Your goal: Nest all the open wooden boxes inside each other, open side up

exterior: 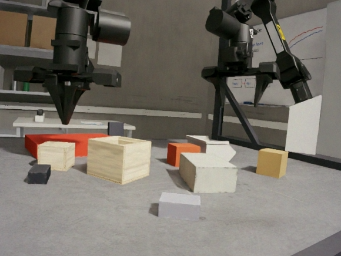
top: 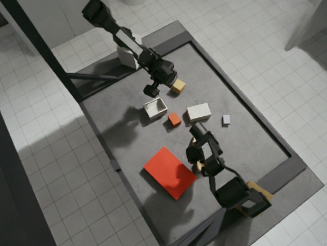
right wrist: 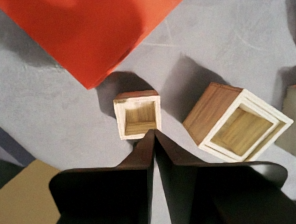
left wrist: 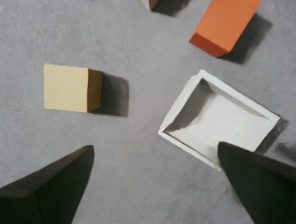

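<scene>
Right now the small wooden box is 1 cm behind my right hand, 1 cm to the right of it and 10 cm below it. The rest, counted from my right hand: dark block: 7 cm ahead, 5 cm to the right, 10 cm below; then large wooden box: 7 cm ahead, 8 cm to the left, 10 cm below; then medium wooden box: 7 cm ahead, 8 cm to the left, 9 cm below.
</scene>
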